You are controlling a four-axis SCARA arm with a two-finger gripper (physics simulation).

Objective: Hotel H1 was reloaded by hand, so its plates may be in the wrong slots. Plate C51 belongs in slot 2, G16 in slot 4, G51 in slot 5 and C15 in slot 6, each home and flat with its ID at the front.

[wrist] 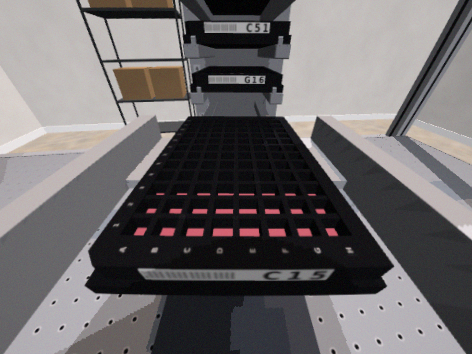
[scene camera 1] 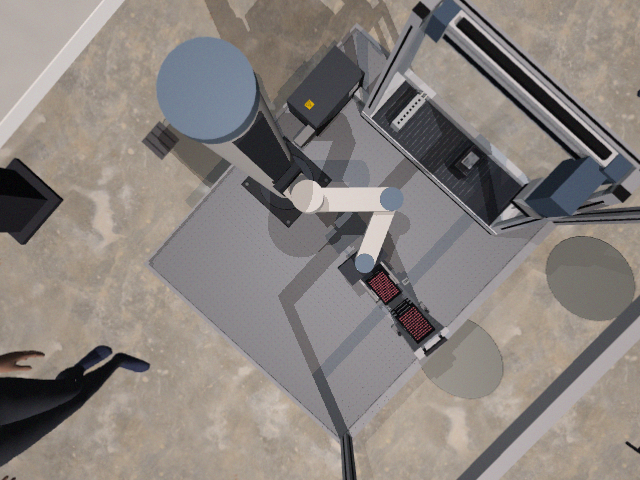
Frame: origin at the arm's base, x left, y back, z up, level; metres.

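Seen in the pictures: gripper, fingertip midpoint: (wrist: pixel 236 130) (scene camera 1: pixel 387 291).
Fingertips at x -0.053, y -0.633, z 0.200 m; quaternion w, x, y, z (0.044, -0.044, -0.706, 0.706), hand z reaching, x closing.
A point is followed by its place in that frame.
My gripper (scene camera 1: pixel 384 288) {x -0.053, y -0.633, z 0.200 m} (wrist: pixel 236 130) {x -0.053, y -0.633, z 0.200 m} is shut on plate C15 (scene camera 1: pixel 381 284) {x -0.050, y -0.596, z 0.196 m} (wrist: pixel 240 217) {x -0.046, y -0.566, z 0.197 m}, a black plate with pink wells. It holds the plate level, ID toward the wrist camera, outside hotel H1 (scene camera 1: pixel 438 338) {x -0.053, y -0.843, z 0.322 m} (wrist: pixel 195 50) {x -0.029, y -0.696, z 0.243 m}. In the wrist view, plate C51 (wrist: pixel 237 29) {x -0.062, y -0.698, z 0.256 m} sits in the hotel directly above plate G16 (wrist: pixel 237 80) {x -0.063, y -0.698, z 0.221 m}, both IDs facing the camera. Their slot numbers are not readable. A plate with pink wells (scene camera 1: pixel 414 322) {x -0.069, y -0.753, z 0.296 m} shows at the top of the hotel in the scene view, its ID unreadable. G51's ID does not show.
A dark box (scene camera 1: pixel 330 85) {x 0.417, y 0.107, z 0.128 m} with a yellow label stands near the arm's column (scene camera 1: pixel 206 87) {x 0.002, y 0.000, z 0.895 m}. A framed enclosure (scene camera 1: pixel 547 98) {x 0.645, y -0.495, z 0.521 m} with a black ribbed deck is at the upper right. A post (scene camera 1: pixel 347 457) {x -0.689, y -1.005, z 0.149 m} rises at the table's near corner. A person's legs (scene camera 1: pixel 87 379) show at the left.
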